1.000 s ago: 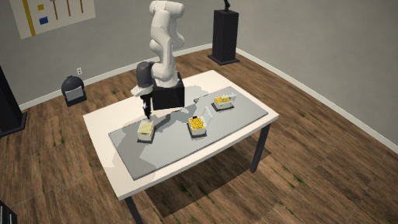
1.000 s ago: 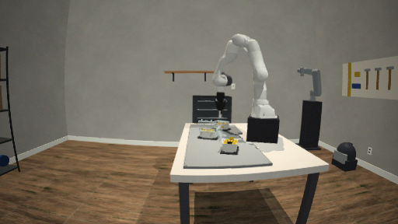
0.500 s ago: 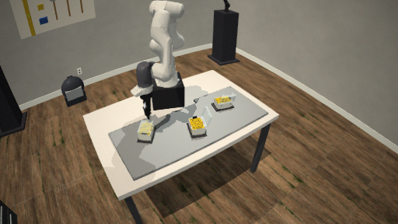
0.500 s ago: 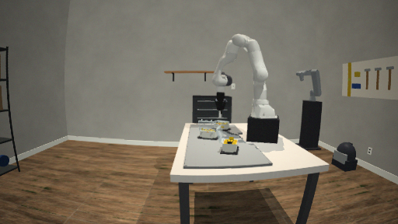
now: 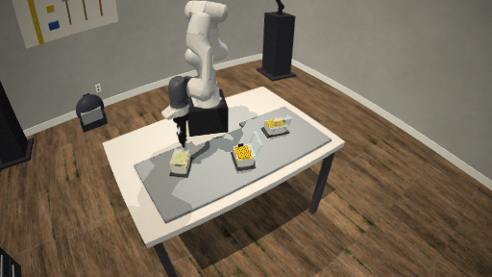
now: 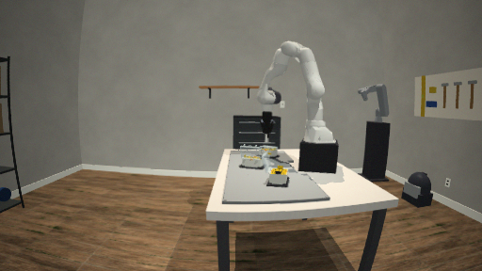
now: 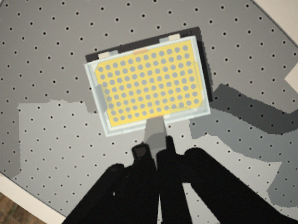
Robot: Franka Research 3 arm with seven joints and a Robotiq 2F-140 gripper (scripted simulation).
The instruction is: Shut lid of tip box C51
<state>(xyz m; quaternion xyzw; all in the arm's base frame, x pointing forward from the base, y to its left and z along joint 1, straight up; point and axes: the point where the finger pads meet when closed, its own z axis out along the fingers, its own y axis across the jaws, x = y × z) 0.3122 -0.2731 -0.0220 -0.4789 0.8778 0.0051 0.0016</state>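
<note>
Now: hand 80 mm above the clear lid, 30 mm to the left of it and 20 mm past it.
</note>
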